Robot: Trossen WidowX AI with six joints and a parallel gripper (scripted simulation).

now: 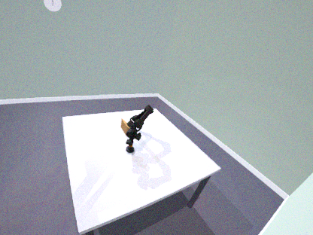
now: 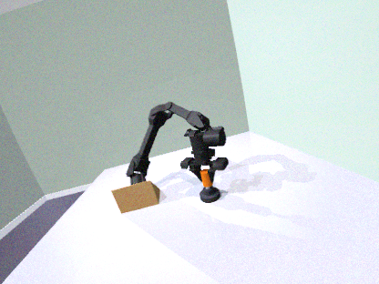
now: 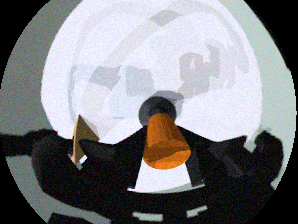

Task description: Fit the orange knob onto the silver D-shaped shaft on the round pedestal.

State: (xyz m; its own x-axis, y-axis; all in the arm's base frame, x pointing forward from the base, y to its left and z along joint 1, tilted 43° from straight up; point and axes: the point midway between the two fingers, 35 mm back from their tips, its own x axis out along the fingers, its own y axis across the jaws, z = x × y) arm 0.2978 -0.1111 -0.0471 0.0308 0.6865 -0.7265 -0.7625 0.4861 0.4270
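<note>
My gripper tip is 4 cm above the round dark pedestal. Also, from my gripper tip: orange knob (3 cm above).
</note>
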